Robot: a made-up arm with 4 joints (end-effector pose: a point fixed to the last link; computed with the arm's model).
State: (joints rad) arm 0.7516 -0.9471 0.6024 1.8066
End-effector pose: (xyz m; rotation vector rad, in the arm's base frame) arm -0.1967 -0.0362 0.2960 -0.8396 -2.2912 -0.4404
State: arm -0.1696 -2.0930 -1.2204 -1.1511
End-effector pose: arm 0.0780 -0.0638 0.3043 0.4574 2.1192 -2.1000
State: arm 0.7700 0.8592 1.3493 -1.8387
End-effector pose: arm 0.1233 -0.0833 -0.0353 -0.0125 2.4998 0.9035
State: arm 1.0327 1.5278 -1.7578 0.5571
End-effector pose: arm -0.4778 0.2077 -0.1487 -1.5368 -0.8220 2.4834
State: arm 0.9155 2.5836 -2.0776 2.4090
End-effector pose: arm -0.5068 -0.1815 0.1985 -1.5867 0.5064 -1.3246
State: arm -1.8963 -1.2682 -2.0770 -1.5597
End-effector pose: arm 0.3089 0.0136 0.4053 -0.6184 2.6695 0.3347
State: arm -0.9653 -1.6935 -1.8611 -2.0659
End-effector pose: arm 0.3083 0.0477 0.1841 0.1203 -2.3330 0.8021
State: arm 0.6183 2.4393 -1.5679 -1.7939
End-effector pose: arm -0.4227 -0.0109 0.2576 -2.0999 -0.3593 0.7033
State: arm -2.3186 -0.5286 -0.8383 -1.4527
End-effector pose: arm 0.0489 -0.3527 0.2332 1.2516 1.7242 1.1187
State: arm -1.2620 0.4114 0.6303 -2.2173
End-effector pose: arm 0.0600 -0.0589 0.1730 0.4757 1.2775 2.1039
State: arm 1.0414 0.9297 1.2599 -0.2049
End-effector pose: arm 0.1269 -0.0754 -0.0824 0.1653 1.0521 0.4053
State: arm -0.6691 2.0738 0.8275 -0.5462
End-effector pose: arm 0.0098 0.3401 0.3541 0.2653 0.4324 2.3930
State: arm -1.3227 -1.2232 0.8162 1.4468
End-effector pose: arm -0.2855 -0.0085 0.0694 0.4326 -0.3879 -2.2667
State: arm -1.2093 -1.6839 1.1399 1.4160
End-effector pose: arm -0.3964 0.1242 0.1294 -0.0501 -0.4096 -2.6826
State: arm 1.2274 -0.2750 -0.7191 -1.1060
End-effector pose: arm 0.0121 0.2886 -0.0275 -1.5219 0.6391 -1.3176
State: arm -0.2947 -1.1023 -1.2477 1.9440
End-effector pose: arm 0.2813 0.1134 0.3722 -1.1688 -0.9246 0.2448
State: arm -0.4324 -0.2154 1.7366 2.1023
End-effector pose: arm 0.0150 0.0661 -0.1637 1.0271 -1.2352 -2.2831
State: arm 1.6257 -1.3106 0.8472 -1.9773
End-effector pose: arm -0.3423 -0.0261 0.1316 0.0033 0.6164 -0.7518
